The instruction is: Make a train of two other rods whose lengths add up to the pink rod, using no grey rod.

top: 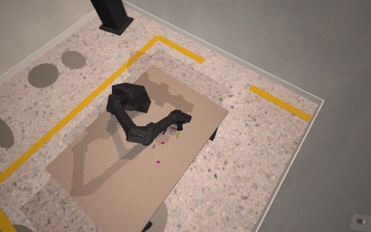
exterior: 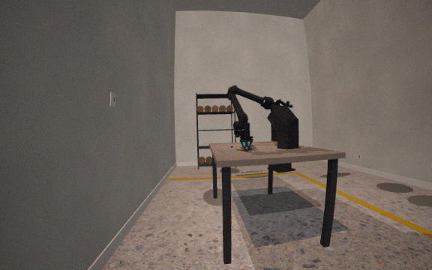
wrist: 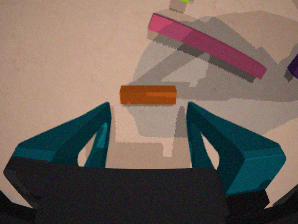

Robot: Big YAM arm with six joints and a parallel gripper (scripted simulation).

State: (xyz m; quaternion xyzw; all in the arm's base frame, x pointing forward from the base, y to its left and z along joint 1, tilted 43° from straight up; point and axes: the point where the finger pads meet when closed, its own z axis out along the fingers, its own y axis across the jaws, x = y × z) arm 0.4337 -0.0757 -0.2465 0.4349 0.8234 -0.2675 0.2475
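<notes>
Now: hand 2 cm above the orange rod. Round my hand: purple rod (9 cm behind, 12 cm to the right, 2 cm below); then lime rod (3 cm ahead, 9 cm to the right, 2 cm below); then pink rod (2 cm behind, 6 cm to the right, 2 cm below).
</notes>
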